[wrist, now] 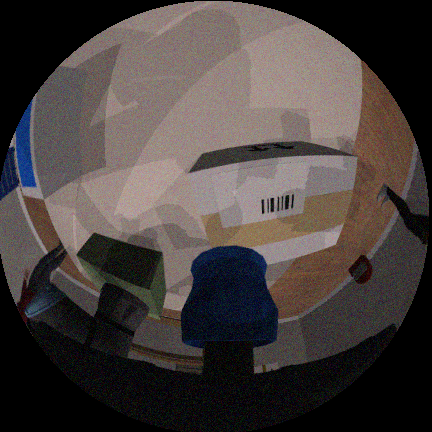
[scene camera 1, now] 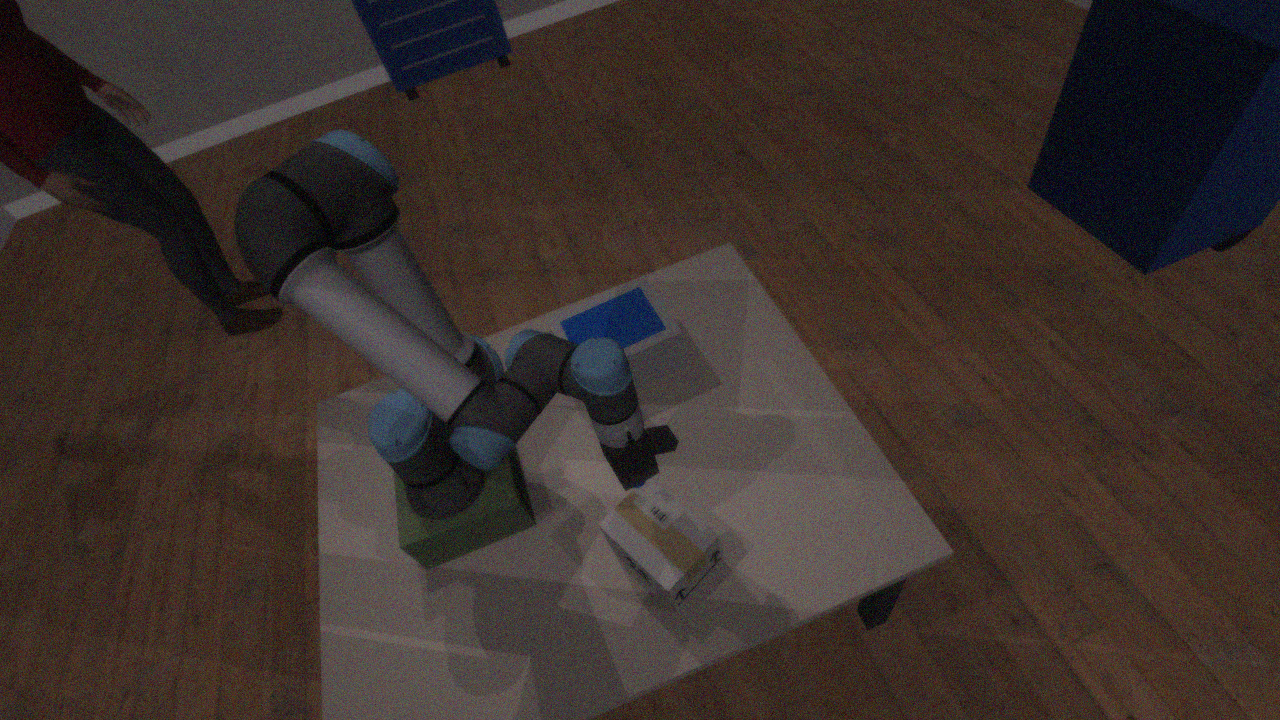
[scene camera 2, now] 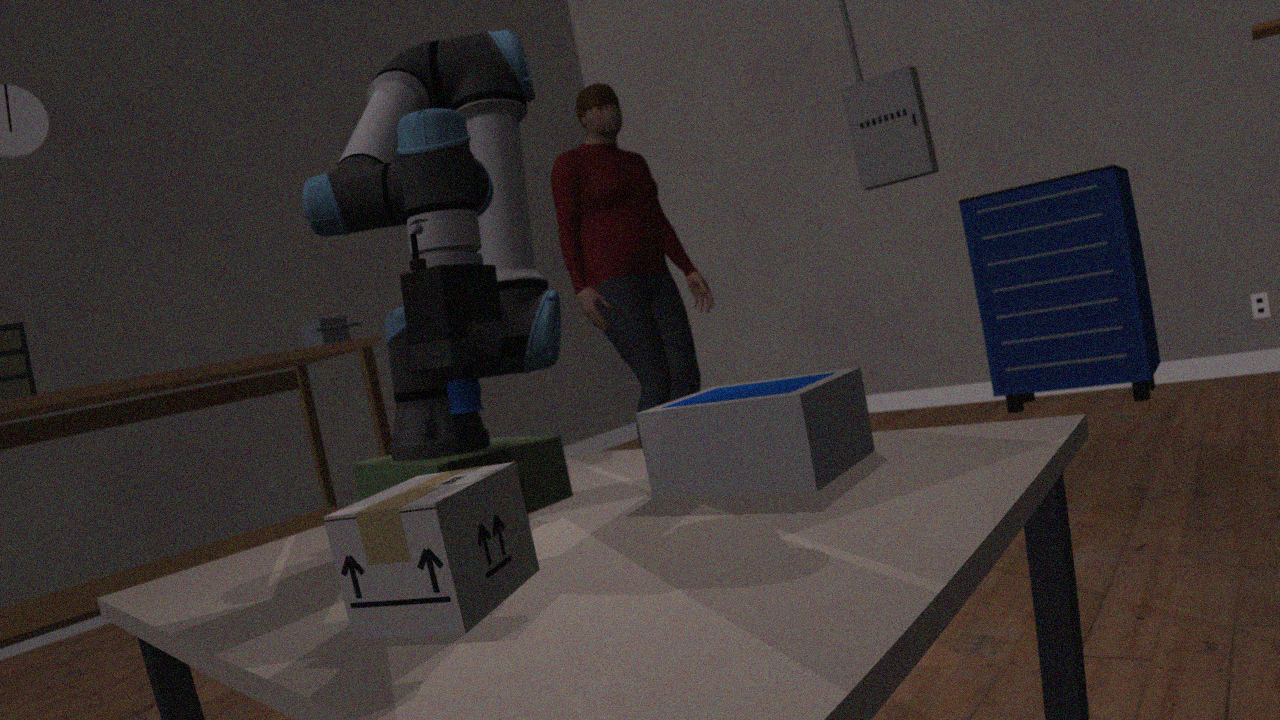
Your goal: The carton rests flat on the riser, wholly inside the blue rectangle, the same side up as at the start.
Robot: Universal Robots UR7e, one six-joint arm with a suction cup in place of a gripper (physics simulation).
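Frame: origin at the arm's base, x ahead, y left, z up, level; metres.
Seen in the pictures: hand, its tool point: (wrist: 228, 273) (scene camera 2: 466, 411); arm's base, origin of its link: (wrist: 125, 298) (scene camera 1: 447, 484) (scene camera 2: 441, 451).
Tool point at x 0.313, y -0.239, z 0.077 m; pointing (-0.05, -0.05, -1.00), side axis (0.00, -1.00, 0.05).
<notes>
Pixels of each thing's top centre, then the offset from my tool point to it. Level surfaces: height alone.
- carton, centre of its top: (scene camera 2: 425, 487) (wrist: 293, 220) (scene camera 1: 657, 530) dx -0.009, dy -0.071, dz -0.064 m
- riser, centre of its top: (scene camera 2: 749, 390) (scene camera 1: 611, 325) dx +0.137, dy +0.398, dz -0.065 m
- blue rectangle, centre of its top: (scene camera 2: 749, 390) (scene camera 1: 611, 325) dx +0.137, dy +0.398, dz -0.065 m
- table, height of its surface: dz -0.185 m
The carton (scene camera 1: 664, 539) (scene camera 2: 487, 548) (wrist: 320, 217) is white with a tan tape strip and a barcode label on top. It stands flat on the table, its side arrows pointing up. The riser (scene camera 2: 729, 454) (wrist: 60, 130) is a grey box on the table, apart from the carton. The blue rectangle (scene camera 1: 617, 317) (scene camera 2: 751, 390) (wrist: 25, 150) lies on its top, with no carton on it. My gripper, a blue suction cup (scene camera 2: 463, 395) (wrist: 229, 252), is off and holds nothing. It hangs above the table near the carton, apart from it. The arm's tool body hides it in scene camera 1.
The arm's base stands on a green block (scene camera 1: 474, 530) (scene camera 2: 546, 479) (wrist: 120, 260) on the table (scene camera 1: 805, 483) (scene camera 2: 680, 644). A person in red (scene camera 1: 170, 214) (scene camera 2: 617, 223) stands behind the table. A blue drawer cabinet (scene camera 1: 438, 40) (scene camera 2: 1056, 286) stands farther back.
</notes>
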